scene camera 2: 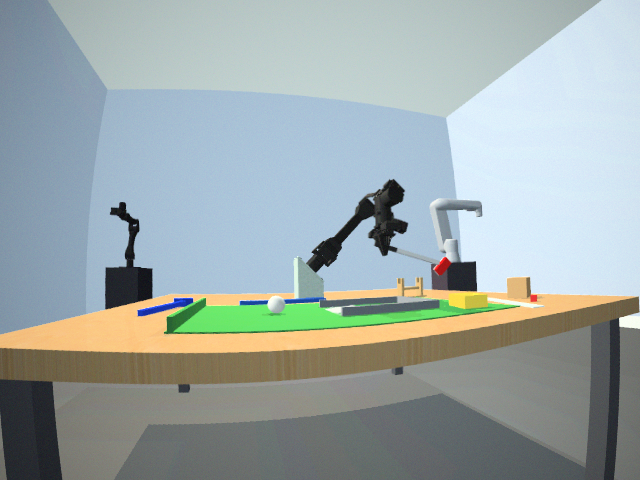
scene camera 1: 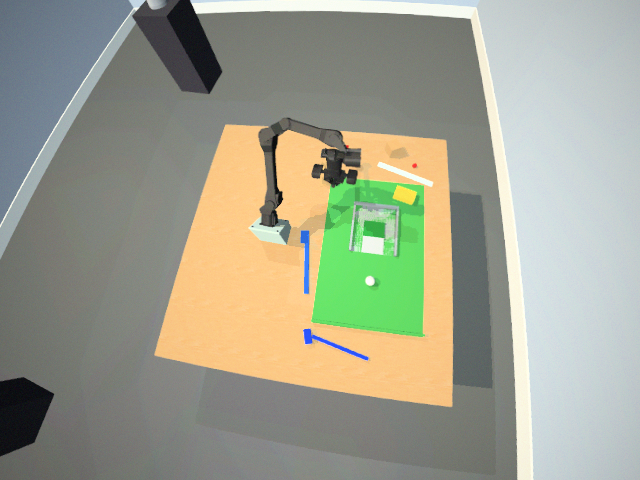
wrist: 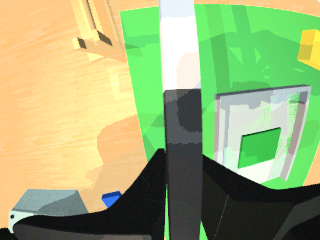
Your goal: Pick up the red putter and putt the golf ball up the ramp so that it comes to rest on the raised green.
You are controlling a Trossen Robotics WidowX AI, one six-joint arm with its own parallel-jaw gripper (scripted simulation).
Scene:
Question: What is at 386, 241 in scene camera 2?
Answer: My gripper.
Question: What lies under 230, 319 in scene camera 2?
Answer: A green mat.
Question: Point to a green mat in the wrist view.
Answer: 237, 52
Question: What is my gripper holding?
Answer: A red putter.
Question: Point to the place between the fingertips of my gripper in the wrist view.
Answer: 173, 153

